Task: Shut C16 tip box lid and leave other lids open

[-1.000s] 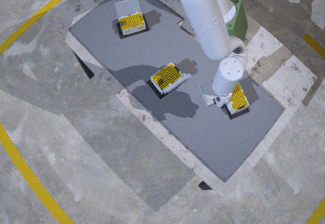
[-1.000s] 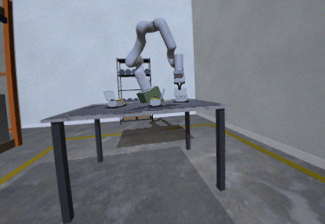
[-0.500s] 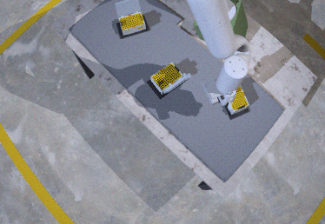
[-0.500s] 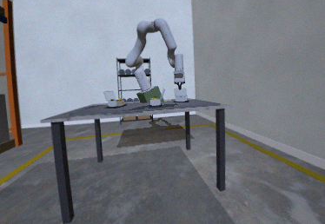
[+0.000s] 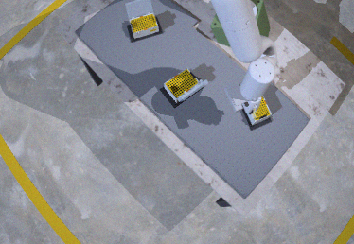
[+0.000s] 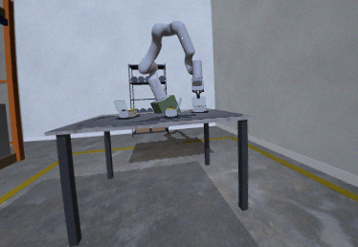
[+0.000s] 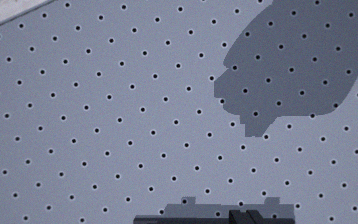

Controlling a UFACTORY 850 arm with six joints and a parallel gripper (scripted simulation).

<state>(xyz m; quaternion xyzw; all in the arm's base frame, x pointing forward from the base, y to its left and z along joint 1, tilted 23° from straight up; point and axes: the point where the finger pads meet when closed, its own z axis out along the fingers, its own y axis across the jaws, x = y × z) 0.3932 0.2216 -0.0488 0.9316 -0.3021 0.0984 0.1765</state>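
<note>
Now: hand 3 cm past the clear lid, 2 cm to the right of it and 4 cm above it. The rest, counted from my hand: tip box: 7 cm behind, 5 cm to the left, 8 cm below.
</note>
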